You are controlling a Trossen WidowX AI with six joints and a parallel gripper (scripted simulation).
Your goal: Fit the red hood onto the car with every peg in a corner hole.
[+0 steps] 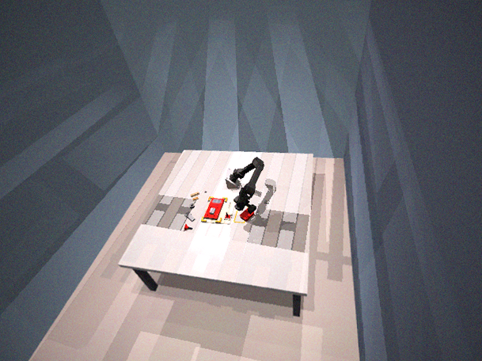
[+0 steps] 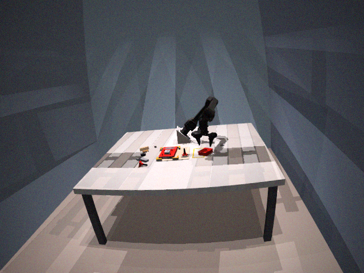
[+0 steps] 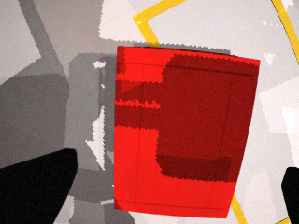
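My gripper tip is now 40 mm above the red hood. Also, from my gripper tip: tan piece: 210 mm behind, 470 mm to the right, 40 mm below; jig: 40 mm behind, 240 mm to the right, 40 mm below.
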